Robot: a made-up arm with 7 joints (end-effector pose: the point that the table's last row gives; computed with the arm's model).
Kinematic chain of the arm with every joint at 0, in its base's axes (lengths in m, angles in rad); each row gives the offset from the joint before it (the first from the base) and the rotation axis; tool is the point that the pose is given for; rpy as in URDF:
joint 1: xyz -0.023 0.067 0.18 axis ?
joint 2: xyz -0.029 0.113 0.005 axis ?
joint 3: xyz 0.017 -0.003 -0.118 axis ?
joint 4: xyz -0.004 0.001 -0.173 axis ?
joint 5: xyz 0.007 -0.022 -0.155 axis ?
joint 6: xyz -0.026 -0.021 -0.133 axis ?
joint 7: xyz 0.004 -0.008 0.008 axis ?
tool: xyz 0.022 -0.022 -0.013 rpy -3.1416 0 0
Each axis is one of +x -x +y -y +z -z.
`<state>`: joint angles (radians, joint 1 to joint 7).
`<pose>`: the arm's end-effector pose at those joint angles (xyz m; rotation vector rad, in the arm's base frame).
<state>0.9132 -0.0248 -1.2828 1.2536 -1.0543 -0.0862 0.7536</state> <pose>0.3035 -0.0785 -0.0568 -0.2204 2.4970 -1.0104</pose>
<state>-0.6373 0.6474 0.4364 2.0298 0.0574 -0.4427 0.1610</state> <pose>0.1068 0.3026 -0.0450 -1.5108 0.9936 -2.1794</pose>
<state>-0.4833 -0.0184 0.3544 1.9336 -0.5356 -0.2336 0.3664</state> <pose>0.1094 0.2021 -0.1247 -1.9788 0.7966 -1.7619</pose>
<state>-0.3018 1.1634 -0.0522 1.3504 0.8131 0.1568 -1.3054</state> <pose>0.1974 0.4675 -0.0784 -1.3276 -0.4638 -0.9126</pose>
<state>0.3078 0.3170 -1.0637 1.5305 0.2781 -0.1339 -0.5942</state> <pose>0.1610 -0.0076 -0.1338 1.9469 -0.5343 2.1406</pose>
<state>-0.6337 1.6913 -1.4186 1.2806 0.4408 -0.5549 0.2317</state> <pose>-0.1919 0.5552 0.0209 2.2452 -1.4882 -0.3902</pose>
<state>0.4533 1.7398 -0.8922 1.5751 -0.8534 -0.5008 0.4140</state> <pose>0.1594 0.5439 0.0680 -0.8370 2.4811 0.0281</pose>
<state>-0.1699 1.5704 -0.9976 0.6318 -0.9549 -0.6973 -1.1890</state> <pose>-0.0099 0.7068 0.0252 -1.0039 2.2692 -0.7970</pose>
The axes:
joint 1: -y
joint 2: +x
joint 3: +z
joint 4: -y
joint 5: +z
joint 6: +y
joint 7: -x

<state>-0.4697 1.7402 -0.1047 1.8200 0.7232 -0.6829 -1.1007</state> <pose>0.1843 0.3813 0.0410 -1.3185 0.1901 -2.2492</pose>
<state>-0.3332 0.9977 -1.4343 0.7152 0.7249 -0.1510 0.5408</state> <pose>-0.2084 0.4580 -0.2154 2.5208 -0.9856 -0.5482</pose>
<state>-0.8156 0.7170 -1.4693 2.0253 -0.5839 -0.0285 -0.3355</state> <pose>-0.2794 0.0846 -0.0020 1.6302 -1.1698 1.1421</pose>
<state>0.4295 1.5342 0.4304 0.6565 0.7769 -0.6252 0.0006</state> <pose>0.1462 0.6657 0.2721 -0.5180 -0.2799 -1.9744</pose>
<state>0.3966 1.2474 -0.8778 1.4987 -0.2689 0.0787 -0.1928</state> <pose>0.2282 0.3961 -0.0988 -1.3303 1.5040 -1.1332</pose>
